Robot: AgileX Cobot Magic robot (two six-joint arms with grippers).
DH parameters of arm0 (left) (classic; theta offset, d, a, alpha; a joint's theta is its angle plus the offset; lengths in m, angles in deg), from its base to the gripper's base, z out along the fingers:
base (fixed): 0 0 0 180
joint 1: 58.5 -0.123 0 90
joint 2: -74 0 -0.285 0
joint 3: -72.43 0 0.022 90
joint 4: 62.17 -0.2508 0 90
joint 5: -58.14 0 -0.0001 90
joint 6: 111.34 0.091 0 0
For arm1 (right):
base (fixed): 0 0 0 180
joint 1: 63.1 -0.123 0 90
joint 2: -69.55 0 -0.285 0
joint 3: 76.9 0 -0.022 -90
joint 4: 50.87 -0.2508 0 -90
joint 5: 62.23 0 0.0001 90
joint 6: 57.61 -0.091 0 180
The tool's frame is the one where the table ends.
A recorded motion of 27 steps. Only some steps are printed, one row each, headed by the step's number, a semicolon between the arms.
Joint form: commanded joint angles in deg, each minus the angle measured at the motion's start. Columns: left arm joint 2, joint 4, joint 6, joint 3, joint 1, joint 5; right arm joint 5, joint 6, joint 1, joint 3, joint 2, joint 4.
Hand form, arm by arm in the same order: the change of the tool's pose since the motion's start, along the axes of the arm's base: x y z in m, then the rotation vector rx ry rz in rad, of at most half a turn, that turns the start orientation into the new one. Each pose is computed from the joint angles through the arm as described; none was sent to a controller.
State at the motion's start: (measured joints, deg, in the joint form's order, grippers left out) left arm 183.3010 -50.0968 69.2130 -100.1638 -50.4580 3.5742; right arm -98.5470 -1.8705 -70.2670 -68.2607 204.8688 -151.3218
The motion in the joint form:
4: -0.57 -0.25 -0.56 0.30 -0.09 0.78; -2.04 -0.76 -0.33 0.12 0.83 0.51
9: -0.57 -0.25 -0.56 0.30 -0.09 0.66; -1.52 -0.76 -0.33 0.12 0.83 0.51
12: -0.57 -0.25 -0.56 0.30 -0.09 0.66; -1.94 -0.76 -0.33 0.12 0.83 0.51
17: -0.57 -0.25 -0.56 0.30 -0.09 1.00; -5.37 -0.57 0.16 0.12 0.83 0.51
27: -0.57 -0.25 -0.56 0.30 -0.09 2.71; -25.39 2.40 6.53 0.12 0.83 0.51
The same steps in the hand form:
4: -0.0005 0.0011 0.0022 0.0012 -0.0167 0.0116; -0.0033 0.0046 -0.0049 0.0280 0.0220 0.0256
9: -0.0007 0.0011 0.0022 0.0013 -0.0147 0.0112; -0.0030 0.0040 -0.0054 0.0207 0.0226 0.0204
12: -0.0007 0.0011 0.0022 0.0013 -0.0147 0.0112; -0.0032 0.0045 -0.0050 0.0266 0.0221 0.0246
17: -0.0001 0.0011 0.0023 0.0010 -0.0205 0.0123; -0.0042 0.0050 -0.0017 0.0739 0.0154 0.0525
27: 0.0025 0.0010 0.0028 -0.0005 -0.0498 0.0178; -0.0062 -0.0215 0.0205 0.3338 -0.0707 0.1671

